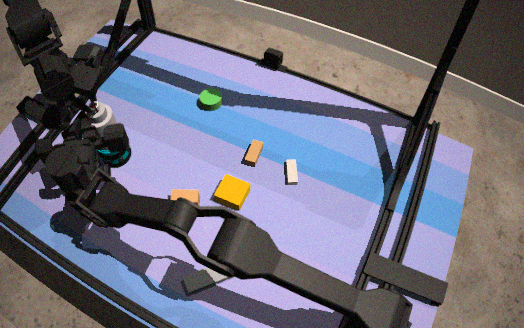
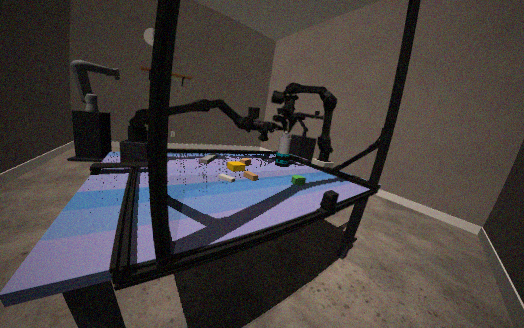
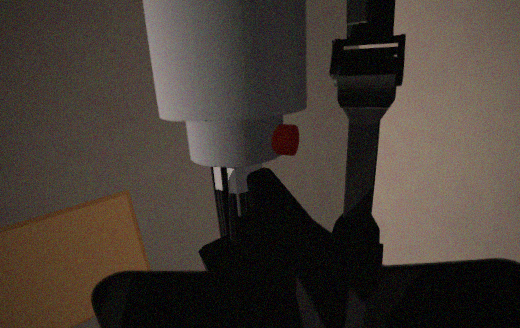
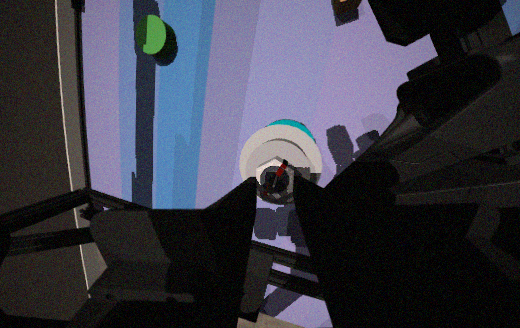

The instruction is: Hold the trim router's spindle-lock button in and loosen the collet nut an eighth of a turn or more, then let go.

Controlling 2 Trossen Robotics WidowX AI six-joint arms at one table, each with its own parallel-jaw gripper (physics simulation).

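Frame: origin at the left arm's base, x right, y up, z back, level; metres.
Seen in the pictures: left gripper, fingertip midpoint: (image 1: 83, 111) (image 2: 283, 129) (image 3: 283, 215) (image 4: 322, 202); right gripper, fingertip midpoint: (image 1: 92, 106) (image 2: 286, 132) (image 3: 246, 167) (image 4: 274, 183); left arm's base, link origin: (image 2: 137, 140); right arm's base, link origin: (image 2: 323, 160).
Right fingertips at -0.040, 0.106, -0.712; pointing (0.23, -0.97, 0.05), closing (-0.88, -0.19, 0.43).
Note:
Pixels of each thing's middle, then the offset from my right fingertips to it, as dx, dy, dz.
- trim router, body centre: (image 4: 283, 155) (image 1: 105, 129) (image 2: 284, 146) +0.002, -0.082, +0.003
- collet nut, body centre: (image 3: 239, 171) (image 4: 275, 177) +0.001, +0.001, +0.004
- green disc, body centre: (image 4: 156, 38) (image 1: 211, 99) (image 2: 298, 180) +0.276, -0.177, +0.067
- yellow block, body centre: (image 1: 232, 192) (image 2: 236, 166) +0.112, -0.176, +0.294
- white block, body centre: (image 1: 291, 171) (image 2: 226, 177) +0.242, -0.184, +0.359
- grey strip, body centre: (image 1: 222, 271) (image 2: 209, 157) -0.038, -0.181, +0.399
The trim router (image 1: 102, 116) (image 2: 284, 143) (image 3: 226, 65) (image 4: 304, 156) is a grey cylinder on a teal base, standing upright at the table's edge. Its red spindle-lock button (image 3: 285, 140) sticks out from the narrow neck. My right gripper (image 2: 287, 126) (image 4: 274, 183) comes down from above and is shut on the collet nut (image 4: 262, 169) at the router's top. My left gripper (image 2: 268, 129) (image 3: 283, 215) is shut and empty. Its tip lies against the neck, just below and left of the button, which shows uncovered.
On the table lie a green disc (image 1: 210, 99) (image 2: 298, 179) (image 4: 152, 34), a yellow block (image 1: 232, 191) (image 2: 236, 166), two orange blocks (image 1: 253, 152) (image 1: 185, 195), a white block (image 1: 292, 171) (image 2: 227, 177) and a grey strip (image 2: 208, 158). A black box (image 1: 273, 58) sits on the table's edge.

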